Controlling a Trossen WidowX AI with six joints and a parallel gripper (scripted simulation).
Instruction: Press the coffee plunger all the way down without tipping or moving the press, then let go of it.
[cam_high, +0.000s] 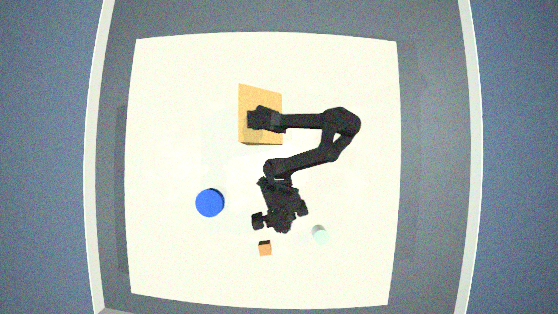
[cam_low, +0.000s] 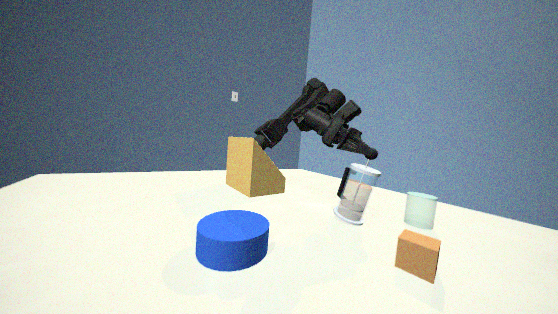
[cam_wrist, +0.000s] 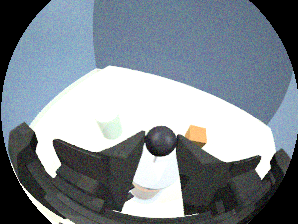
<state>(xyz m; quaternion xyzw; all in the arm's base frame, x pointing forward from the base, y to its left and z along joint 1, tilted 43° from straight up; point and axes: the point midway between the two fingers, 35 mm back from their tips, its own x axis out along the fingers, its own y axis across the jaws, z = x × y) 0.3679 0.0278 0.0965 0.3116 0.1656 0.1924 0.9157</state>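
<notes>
My gripper tip is 4 cm past the coffee press and 8 cm above it.
</notes>
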